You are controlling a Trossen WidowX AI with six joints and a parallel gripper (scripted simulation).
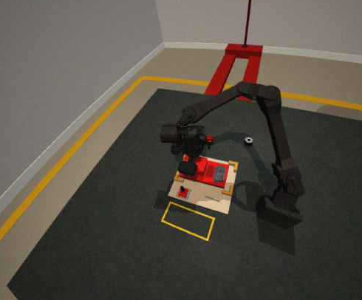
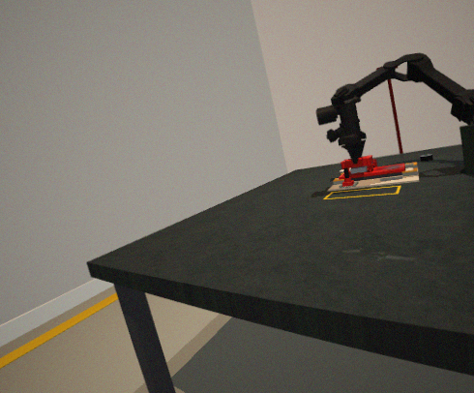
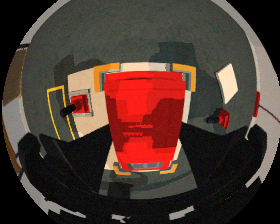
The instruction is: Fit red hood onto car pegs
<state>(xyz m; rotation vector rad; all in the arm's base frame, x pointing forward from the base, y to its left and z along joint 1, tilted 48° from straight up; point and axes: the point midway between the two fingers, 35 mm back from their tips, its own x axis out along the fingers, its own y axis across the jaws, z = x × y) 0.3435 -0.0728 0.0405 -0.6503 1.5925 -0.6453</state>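
Right now the red hood is right at my gripper tip. Round my gripper tip: dark ring (200 mm behind, 230 mm to the right, 50 mm below); then beige jig plate (40 mm behind, 20 mm to the left, 50 mm below); then grey engine block (40 mm below).
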